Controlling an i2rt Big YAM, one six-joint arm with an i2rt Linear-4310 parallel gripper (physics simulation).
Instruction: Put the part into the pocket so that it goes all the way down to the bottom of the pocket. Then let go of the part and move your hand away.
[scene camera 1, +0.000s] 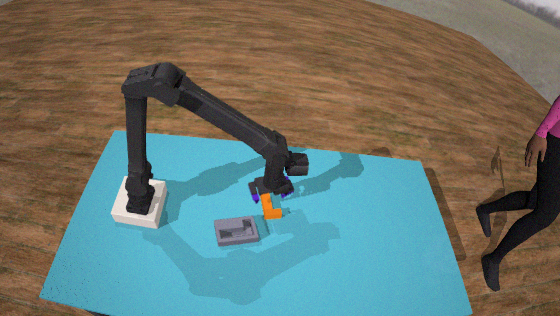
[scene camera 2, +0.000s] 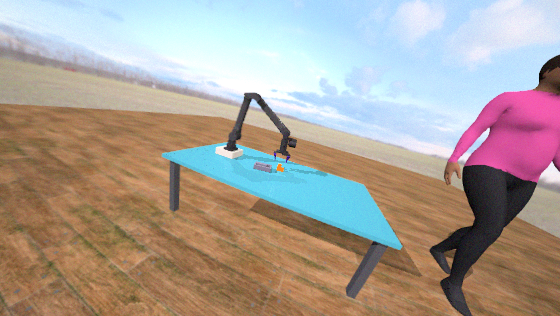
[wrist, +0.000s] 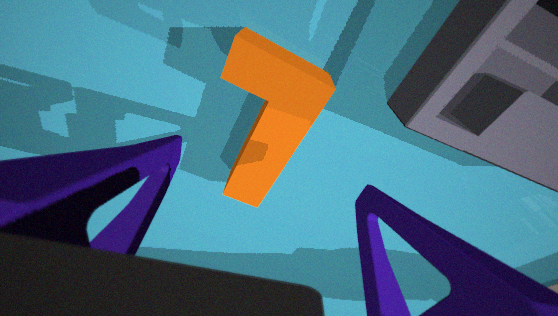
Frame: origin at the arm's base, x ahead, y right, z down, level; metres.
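Seen in the pictures: gripper, fingertip midpoint: (scene camera 1: 269, 199) (scene camera 2: 280, 162) (wrist: 276, 171); arm's base, link origin: (scene camera 1: 141, 200) (scene camera 2: 230, 149).
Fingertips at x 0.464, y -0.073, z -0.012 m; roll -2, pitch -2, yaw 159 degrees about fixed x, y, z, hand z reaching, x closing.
Pixels of each thing's top centre, then the offset from my fingertips to it. Level surfaces: height alone.
- orange L-shaped part, top centre: (wrist: 248, 141) (scene camera 1: 271, 202) (scene camera 2: 281, 166) dx +0.012, dy -0.018, dz +0.039 m
- grey block, top centre: (scene camera 1: 235, 228) (scene camera 2: 263, 164) dx -0.105, dy +0.115, dz +0.032 m
- blue table, surface height: dz +0.069 m
The orange L-shaped part (scene camera 1: 273, 214) (scene camera 2: 280, 168) (wrist: 287, 95) lies on the table, to the right of the grey pocket block in scene camera 1. Its long leg points back toward the gripper and its short leg points right. The grey block (scene camera 1: 239, 242) (scene camera 2: 262, 168) (wrist: 517, 135) has an L-shaped pocket with no part in it; the wrist view cuts it off at the upper right. My gripper (scene camera 1: 270, 197) (scene camera 2: 281, 160) (wrist: 276, 171) is open, with its purple fingers wide apart. It hangs above the table near the long leg's end, holding nothing.
The blue table (scene camera 1: 390, 240) (scene camera 2: 325, 200) carries the white base (scene camera 1: 137, 217) (scene camera 2: 229, 152) of the arm at its left. A person (scene camera 1: 542, 200) (scene camera 2: 505, 145) in a pink top stands beyond the right edge. Arm shadows fall around the part and block.
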